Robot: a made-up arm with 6 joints.
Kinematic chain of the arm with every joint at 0, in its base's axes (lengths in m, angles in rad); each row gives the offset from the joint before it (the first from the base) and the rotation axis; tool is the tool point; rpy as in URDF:
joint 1: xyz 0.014 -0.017 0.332 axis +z
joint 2: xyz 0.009 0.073 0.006 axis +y
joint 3: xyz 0 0.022 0.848 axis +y
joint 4: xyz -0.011 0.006 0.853 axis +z
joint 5: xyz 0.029 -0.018 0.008 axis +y
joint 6: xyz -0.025 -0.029 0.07 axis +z
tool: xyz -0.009 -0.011 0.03 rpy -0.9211 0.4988 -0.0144
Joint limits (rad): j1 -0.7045..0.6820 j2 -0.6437..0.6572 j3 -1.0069..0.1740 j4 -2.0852..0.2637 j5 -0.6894..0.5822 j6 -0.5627..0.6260
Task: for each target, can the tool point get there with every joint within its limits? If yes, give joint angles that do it. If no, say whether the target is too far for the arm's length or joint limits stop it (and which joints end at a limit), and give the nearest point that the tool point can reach.
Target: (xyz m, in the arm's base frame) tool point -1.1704 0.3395 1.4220
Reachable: yes | joints -0.1927 -0.4060 -0.7702 -1.4978 -0.1817 -0.4046
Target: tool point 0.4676 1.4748 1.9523
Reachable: no: too far | nearest point 0.7570 0.8213 1.7215 | short by 0.751 m
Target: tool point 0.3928 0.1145 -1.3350
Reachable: no: joint limits stop it (at a limit: joint 1, joint 2, joint 3, joint 5) | nearest point -0.9851 0.9759 0.8495 | short by 2.723 m
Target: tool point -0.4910 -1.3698 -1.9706
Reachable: no: too far | nearest point -1.1585 -0.8702 0.8452 | short by 2.937 m
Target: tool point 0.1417 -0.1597 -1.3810
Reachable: no: joint limits stop it (at a limit: joint 1, joint 2, joint 3, joint 5) | nearest point -1.1336 -0.8317 0.8496 | short by 2.656 m
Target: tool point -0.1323 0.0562 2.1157
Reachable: yes | joints -0.0545 0.0705 -0.2423 -0.5324 -0.1271 -0.3782
